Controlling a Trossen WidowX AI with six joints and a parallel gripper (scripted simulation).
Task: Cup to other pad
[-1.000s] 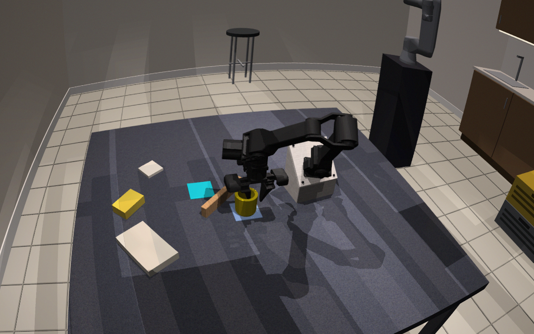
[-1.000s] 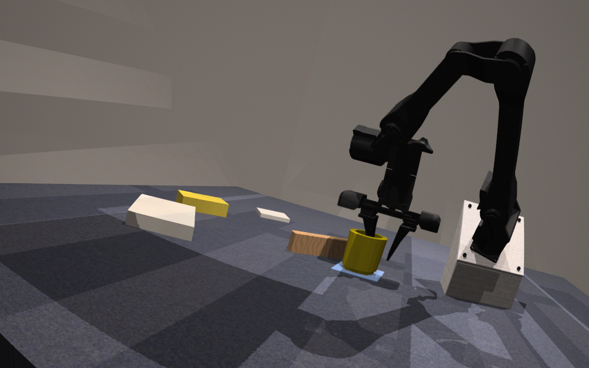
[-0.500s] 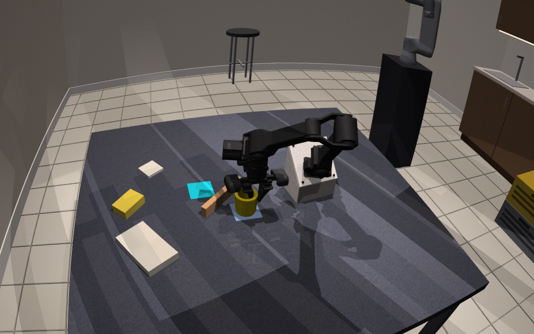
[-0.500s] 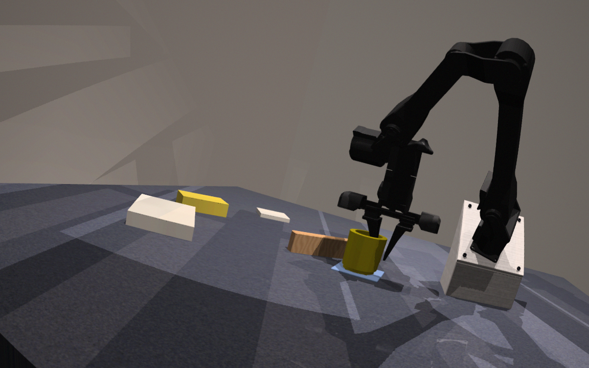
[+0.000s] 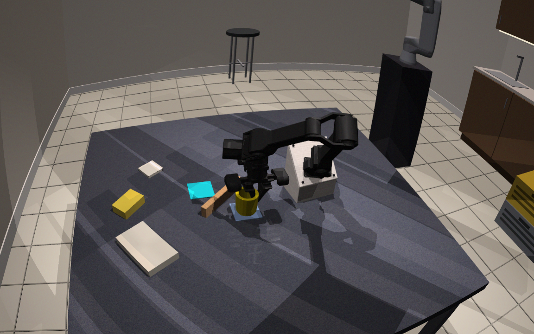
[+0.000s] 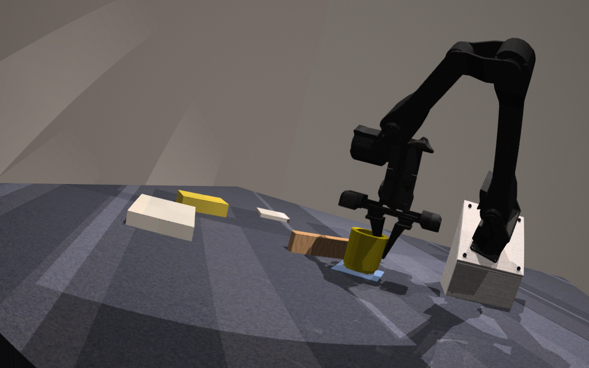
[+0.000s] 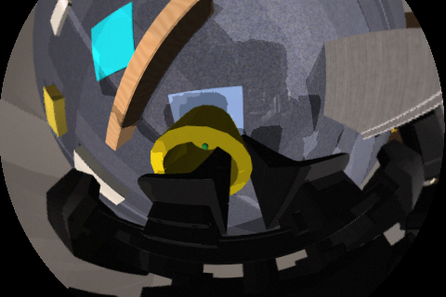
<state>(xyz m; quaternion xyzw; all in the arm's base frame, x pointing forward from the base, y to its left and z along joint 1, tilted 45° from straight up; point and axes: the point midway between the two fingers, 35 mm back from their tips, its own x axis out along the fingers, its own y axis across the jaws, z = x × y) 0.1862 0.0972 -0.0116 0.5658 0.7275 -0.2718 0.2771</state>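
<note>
Now: the light blue pad 40 mm below my gripper tip and 30 mm ahead of it. Also, from my gripper tip: wooden bar 100 mm ahead, 60 mm to the right, 30 mm below; small pale tile 360 mm ahead, 260 mm to the right, 30 mm below; yellow cup 20 mm ahead.
</note>
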